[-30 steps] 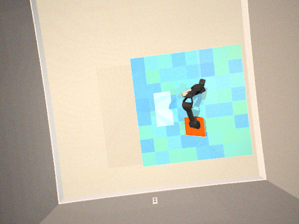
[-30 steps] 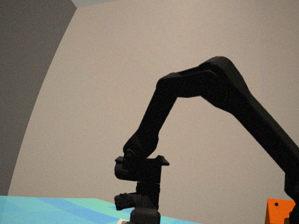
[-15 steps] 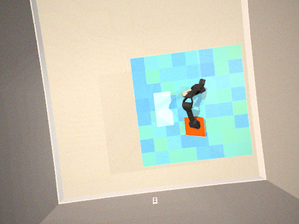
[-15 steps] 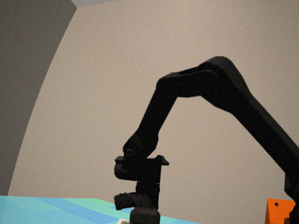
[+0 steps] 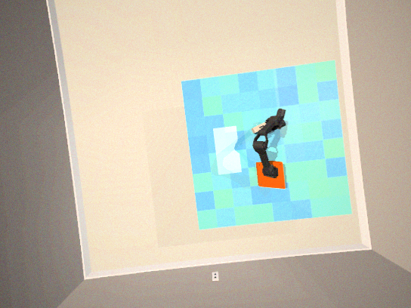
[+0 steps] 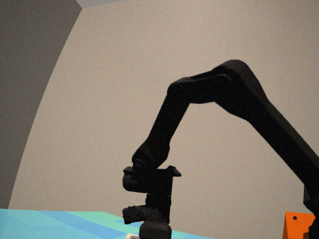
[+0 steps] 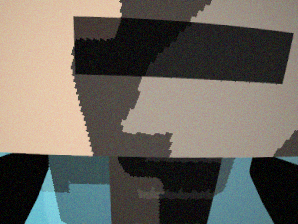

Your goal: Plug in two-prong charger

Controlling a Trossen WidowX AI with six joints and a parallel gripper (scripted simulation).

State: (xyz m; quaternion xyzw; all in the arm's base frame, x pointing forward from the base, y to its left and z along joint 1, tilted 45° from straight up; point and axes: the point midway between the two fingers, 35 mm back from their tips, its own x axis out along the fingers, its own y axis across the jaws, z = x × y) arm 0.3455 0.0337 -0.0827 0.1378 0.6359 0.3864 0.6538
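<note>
The dark grey charger lies 2 cm ahead of my gripper tip, 1 cm to the left of it and 1 cm above it.
</note>
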